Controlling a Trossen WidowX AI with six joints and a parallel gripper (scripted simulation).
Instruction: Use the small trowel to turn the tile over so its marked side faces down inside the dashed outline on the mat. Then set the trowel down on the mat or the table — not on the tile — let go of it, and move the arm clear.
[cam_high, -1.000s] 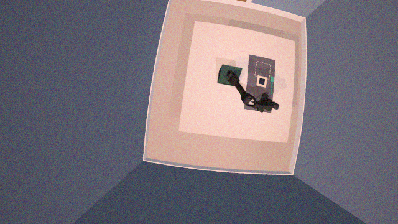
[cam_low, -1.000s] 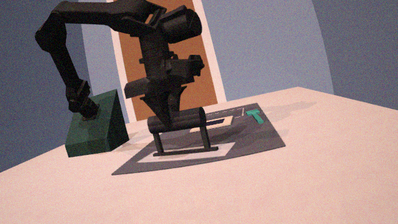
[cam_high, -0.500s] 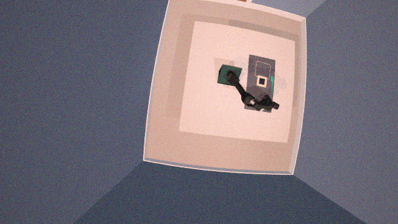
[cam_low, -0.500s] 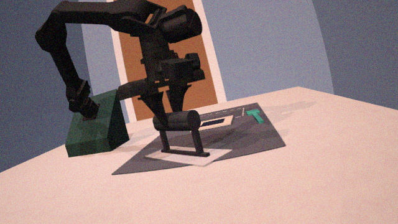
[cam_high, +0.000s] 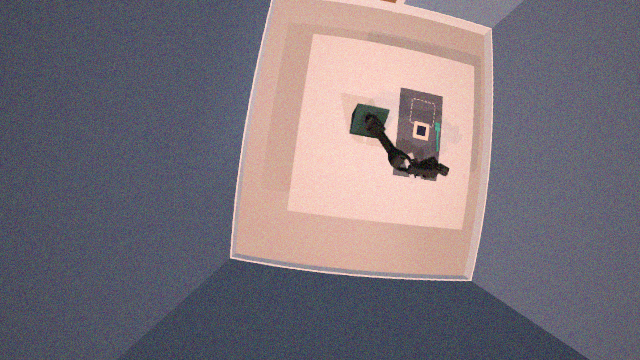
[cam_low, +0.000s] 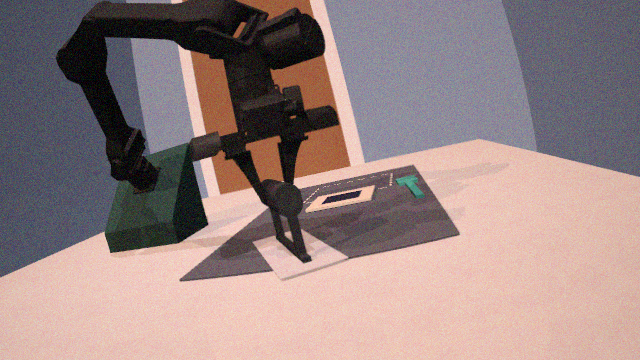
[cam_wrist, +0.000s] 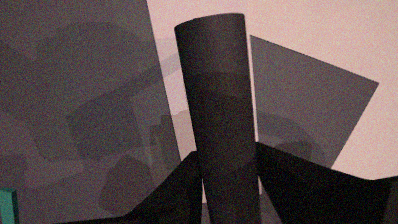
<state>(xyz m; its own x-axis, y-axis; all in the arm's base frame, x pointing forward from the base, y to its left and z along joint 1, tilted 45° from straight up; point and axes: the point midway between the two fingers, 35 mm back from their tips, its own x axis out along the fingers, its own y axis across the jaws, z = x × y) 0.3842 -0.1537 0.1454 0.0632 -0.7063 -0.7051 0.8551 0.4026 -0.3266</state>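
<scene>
Right now my gripper tip is 3 cm above the trowel, 1 cm to the right of it and 1 cm past it. Round my gripper tip: cream tile: 27 cm to the left, 6 cm below, 2 cm ahead; then teal t-shaped piece: 28 cm to the left, 15 cm ahead, 6 cm below; then grey mat: 25 cm to the left, 8 cm below, 2 cm ahead.
</scene>
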